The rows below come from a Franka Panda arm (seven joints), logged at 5 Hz.
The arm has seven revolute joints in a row. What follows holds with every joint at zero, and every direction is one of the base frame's.
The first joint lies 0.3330 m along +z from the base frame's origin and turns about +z.
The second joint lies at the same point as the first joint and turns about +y.
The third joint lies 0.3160 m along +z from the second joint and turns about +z.
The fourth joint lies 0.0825 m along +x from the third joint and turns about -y.
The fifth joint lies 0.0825 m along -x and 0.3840 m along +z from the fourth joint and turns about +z.
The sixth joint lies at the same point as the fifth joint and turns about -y.
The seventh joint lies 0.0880 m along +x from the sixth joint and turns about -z.
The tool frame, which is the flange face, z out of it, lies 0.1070 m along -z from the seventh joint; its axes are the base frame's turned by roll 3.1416, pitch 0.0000 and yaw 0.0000 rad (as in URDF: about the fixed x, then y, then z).
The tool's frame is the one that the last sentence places.
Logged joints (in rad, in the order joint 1, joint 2, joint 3, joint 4, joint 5, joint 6, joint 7), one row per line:
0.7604 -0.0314 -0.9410 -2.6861 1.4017 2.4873 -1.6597
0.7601 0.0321 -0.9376 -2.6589 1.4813 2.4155 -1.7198
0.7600 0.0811 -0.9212 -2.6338 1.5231 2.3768 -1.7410
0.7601 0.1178 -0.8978 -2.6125 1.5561 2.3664 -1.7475
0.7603 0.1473 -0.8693 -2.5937 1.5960 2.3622 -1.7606
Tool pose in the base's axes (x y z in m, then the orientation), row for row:
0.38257 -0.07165 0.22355 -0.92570 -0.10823 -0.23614 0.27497
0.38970 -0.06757 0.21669 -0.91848 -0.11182 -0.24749 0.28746
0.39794 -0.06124 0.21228 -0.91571 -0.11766 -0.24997 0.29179
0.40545 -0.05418 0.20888 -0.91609 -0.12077 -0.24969 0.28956
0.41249 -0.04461 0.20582 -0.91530 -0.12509 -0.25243 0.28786
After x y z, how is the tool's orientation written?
As a quaternion, x y z w.
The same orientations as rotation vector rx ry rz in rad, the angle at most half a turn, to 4 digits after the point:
-2.4884 -0.2909 -0.6348
-2.4534 -0.2987 -0.6611
-2.4407 -0.3136 -0.6663
-2.4445 -0.3223 -0.6663
-2.4444 -0.3341 -0.6742

